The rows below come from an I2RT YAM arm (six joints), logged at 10 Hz.
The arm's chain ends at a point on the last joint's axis. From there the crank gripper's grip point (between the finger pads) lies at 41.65 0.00 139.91 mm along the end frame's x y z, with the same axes.
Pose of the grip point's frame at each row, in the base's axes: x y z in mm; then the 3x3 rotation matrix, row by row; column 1 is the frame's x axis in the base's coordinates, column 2 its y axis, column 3 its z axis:
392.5, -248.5, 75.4; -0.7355, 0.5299, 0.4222; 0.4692, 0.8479, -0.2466; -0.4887, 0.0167, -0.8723
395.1, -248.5, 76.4; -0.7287, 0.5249, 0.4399; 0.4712, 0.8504, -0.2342; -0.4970, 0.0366, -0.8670
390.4, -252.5, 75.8; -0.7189, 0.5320, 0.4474; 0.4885, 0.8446, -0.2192; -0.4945, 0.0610, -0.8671
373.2, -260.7, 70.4; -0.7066, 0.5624, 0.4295; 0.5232, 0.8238, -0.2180; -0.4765, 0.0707, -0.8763
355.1, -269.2, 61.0; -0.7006, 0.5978, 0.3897; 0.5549, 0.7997, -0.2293; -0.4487, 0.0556, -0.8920
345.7, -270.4, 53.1; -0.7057, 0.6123, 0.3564; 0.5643, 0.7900, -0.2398; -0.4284, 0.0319, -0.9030
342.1, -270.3, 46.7; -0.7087, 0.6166, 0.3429; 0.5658, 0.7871, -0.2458; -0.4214, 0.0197, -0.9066
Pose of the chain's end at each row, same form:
364.1, -233.5, 217.8; -0.7355, 0.5299, 0.4222; 0.4692, 0.8479, -0.2466; -0.4887, 0.0167, -0.8723
363.9, -235.4, 218.4; -0.7287, 0.5249, 0.4399; 0.4712, 0.8504, -0.2342; -0.4970, 0.0366, -0.8670
357.7, -242.2, 217.7; -0.7189, 0.5320, 0.4474; 0.4885, 0.8446, -0.2192; -0.4945, 0.0610, -0.8671
342.5, -252.0, 212.8; -0.7066, 0.5624, 0.4295; 0.5232, 0.8238, -0.2180; -0.4765, 0.0707, -0.8763
329.8, -260.2, 204.5; -0.7006, 0.5978, 0.3897; 0.5549, 0.7997, -0.2293; -0.4487, 0.0556, -0.8920
325.2, -260.4, 197.3; -0.7057, 0.6123, 0.3564; 0.5643, 0.7900, -0.2398; -0.4284, 0.0319, -0.9030
323.6, -259.5, 191.1; -0.7087, 0.6166, 0.3429; 0.5658, 0.7871, -0.2458; -0.4214, 0.0197, -0.9066

